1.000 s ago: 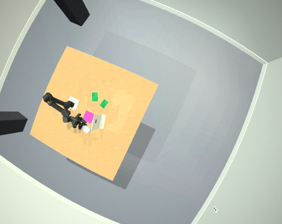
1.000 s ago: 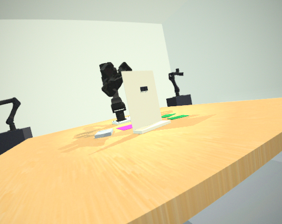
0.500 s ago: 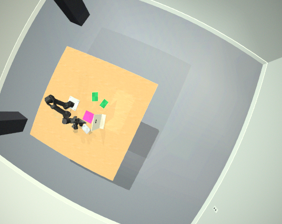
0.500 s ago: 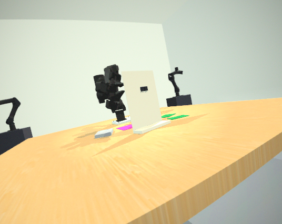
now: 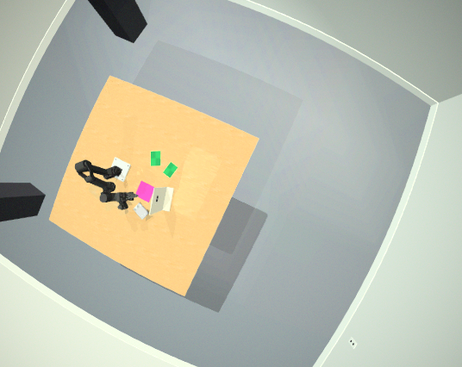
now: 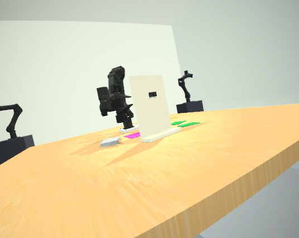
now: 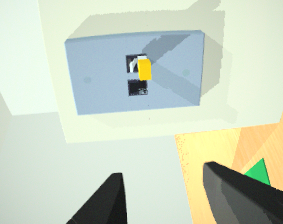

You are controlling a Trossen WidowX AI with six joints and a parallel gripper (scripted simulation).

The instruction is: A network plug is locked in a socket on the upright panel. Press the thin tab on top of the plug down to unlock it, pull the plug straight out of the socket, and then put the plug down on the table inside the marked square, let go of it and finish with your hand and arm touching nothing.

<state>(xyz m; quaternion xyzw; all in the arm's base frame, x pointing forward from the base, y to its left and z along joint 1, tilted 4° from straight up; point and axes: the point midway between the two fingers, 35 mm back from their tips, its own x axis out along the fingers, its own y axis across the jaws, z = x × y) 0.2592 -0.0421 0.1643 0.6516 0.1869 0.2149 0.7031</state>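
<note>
The network plug lies 12 cm ahead of my gripper tip and 4 cm to the left of it. From my gripper tip the other things lie so: grey block (1 cm ahead, 13 cm to the right, 16 cm below); then magenta marked square (3 cm behind, 1 cm to the left, 16 cm below); then cream upright panel (13 cm ahead, 5 cm to the left, 6 cm below).
</note>
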